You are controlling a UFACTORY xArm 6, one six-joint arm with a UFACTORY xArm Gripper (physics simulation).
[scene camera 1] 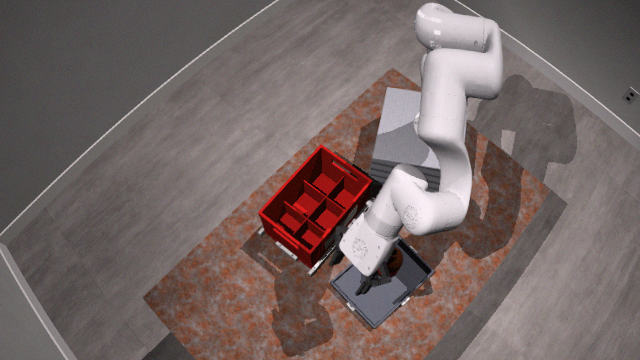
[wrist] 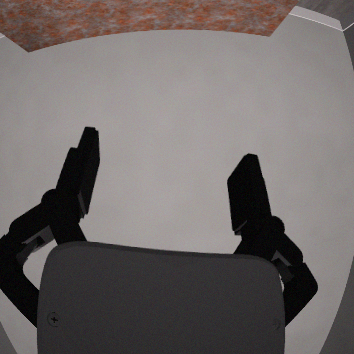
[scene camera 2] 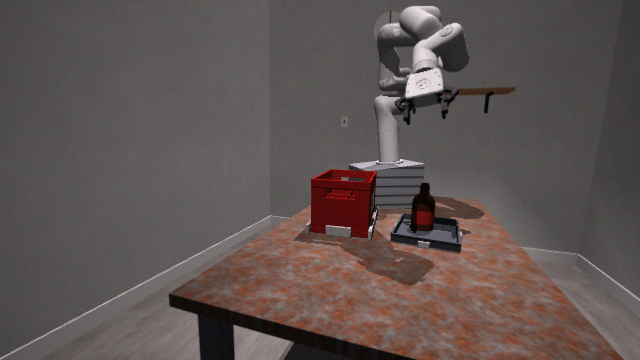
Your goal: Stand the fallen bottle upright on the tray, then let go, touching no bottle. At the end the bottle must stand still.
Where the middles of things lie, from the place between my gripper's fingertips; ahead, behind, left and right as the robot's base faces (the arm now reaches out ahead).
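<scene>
There is the brown bottle [scene camera 2: 423, 205], and counting from my hand I find it 3 cm to the left of it, 18 cm behind it and 28 cm below it.
</scene>
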